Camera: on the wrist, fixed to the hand. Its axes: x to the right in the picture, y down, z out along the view.
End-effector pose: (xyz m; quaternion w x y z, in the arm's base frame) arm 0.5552 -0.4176 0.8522 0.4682 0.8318 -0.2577 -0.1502
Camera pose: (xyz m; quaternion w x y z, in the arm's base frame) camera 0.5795 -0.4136 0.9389 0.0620 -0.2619 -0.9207 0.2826
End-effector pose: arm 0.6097 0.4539 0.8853 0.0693 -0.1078 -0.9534 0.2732
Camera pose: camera 0.6156 0.5423 0.9015 0.4711 0.8676 -0.0943 -0.1280
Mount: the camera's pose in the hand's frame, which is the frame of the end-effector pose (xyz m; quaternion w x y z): 0.0170 0.0655 -0.0595 0.0060 0.0369 -0.2194 0.9749
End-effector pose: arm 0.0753 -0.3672 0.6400 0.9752 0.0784 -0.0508 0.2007
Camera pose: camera 0.0687 -0.2910 0.5924 0.2039 -0.0310 0.2833 -0.9366
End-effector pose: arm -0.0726 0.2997 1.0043 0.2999 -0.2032 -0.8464 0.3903
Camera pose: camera -0.0383 0.3817 0.9896 0.5569 0.7297 -0.1416 -0.3705
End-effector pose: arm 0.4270 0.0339 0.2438 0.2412 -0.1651 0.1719 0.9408
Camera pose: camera 0.3930 -0.0373 0.2003 0.8719 -0.3819 -0.1438 -0.2707
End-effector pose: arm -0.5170 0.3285 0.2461 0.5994 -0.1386 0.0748 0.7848
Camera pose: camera -0.5765 0.3096 0.1811 0.7400 -0.2664 -0.0330 -0.6167
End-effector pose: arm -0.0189 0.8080 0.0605 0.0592 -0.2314 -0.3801 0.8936
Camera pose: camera -0.0021 0.8055 -0.0280 0.9457 0.1737 -0.2433 -0.1279
